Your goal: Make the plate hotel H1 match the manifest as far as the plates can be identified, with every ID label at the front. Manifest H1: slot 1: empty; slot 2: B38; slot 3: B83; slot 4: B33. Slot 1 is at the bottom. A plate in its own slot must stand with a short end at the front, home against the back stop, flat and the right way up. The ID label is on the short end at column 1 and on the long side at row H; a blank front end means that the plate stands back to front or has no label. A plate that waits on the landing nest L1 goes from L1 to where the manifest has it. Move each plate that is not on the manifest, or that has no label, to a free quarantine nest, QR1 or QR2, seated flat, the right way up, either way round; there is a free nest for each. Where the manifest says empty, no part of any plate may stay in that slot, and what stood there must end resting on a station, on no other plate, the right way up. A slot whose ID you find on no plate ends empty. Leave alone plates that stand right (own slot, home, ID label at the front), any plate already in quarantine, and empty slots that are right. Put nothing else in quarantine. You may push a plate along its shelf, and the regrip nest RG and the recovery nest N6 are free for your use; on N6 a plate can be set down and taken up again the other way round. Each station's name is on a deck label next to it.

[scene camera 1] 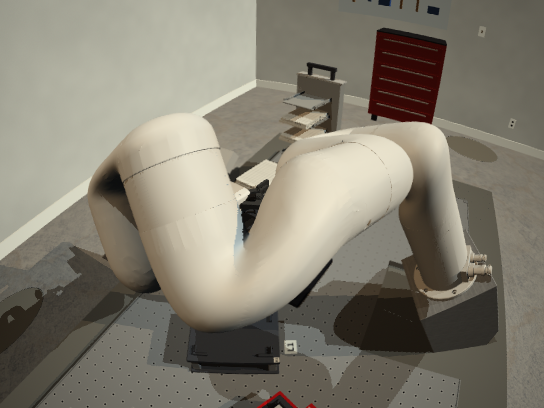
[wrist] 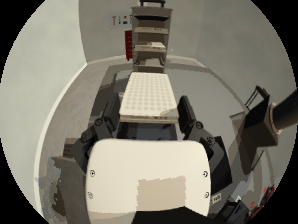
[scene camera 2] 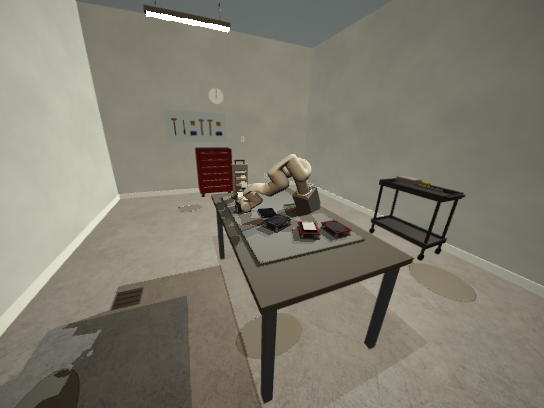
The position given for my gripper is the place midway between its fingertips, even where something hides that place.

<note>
I see my gripper (scene camera 1: 252, 178), a landing nest L1 (scene camera 1: 241, 346), a plate hotel H1 (wrist: 137, 37) and a regrip nest RG (wrist: 141, 131).
My gripper is seen too in the wrist view (wrist: 149, 101).
</note>
